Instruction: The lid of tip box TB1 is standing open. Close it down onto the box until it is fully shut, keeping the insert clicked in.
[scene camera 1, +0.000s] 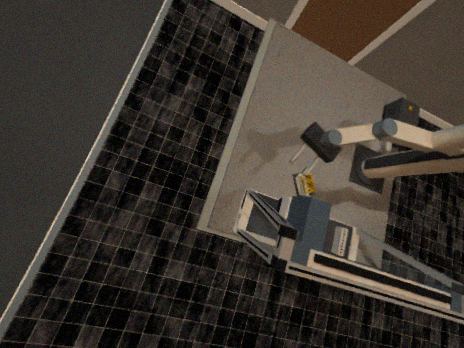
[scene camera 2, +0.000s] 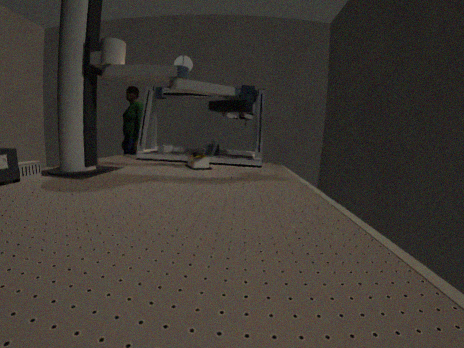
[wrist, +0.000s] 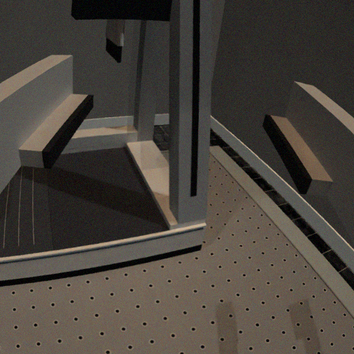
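Where they show: gripper, fingertip midpoint: (scene camera 1: 297, 168) (scene camera 2: 243, 117); arm's base at its link origin: (scene camera 1: 367, 168) (scene camera 2: 79, 173).
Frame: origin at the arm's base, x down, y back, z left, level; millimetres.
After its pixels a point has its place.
The tip box TB1 (scene camera 1: 300, 185) {x -94, y -558, z 331 mm} (scene camera 2: 201, 162) {x -48, y -523, z 247 mm} is small and white with a yellow part at its top. It stands beside the framed machine. It is too small and dim to tell the angle of its lid or the seat of its insert. It does not show in the wrist view. My gripper (scene camera 1: 297, 167) {x -291, y -724, z 313 mm} (scene camera 2: 239, 116) {x -291, y -724, z 313 mm} (wrist: 181, 87) is shut to its narrow stance. Its two fingers still stand well apart with nothing held between them. In scene camera 2 it hangs well above the box and to its right.
The framed machine (scene camera 1: 382, 274) {x -509, y -461, z 631 mm} (scene camera 2: 259, 127) {x -256, y -825, z 507 mm} (wrist: 188, 212) has upright posts and a top beam close to the gripper. A dark instrument (scene camera 1: 400, 112) {x -126, y 41, z -428 mm} (scene camera 2: 9, 166) {x -70, y 35, z -280 mm} stands near the arm's column (scene camera 2: 72, 100) {x -310, y -39, z -64 mm}. A person in green (scene camera 2: 132, 120) stands behind the machine.
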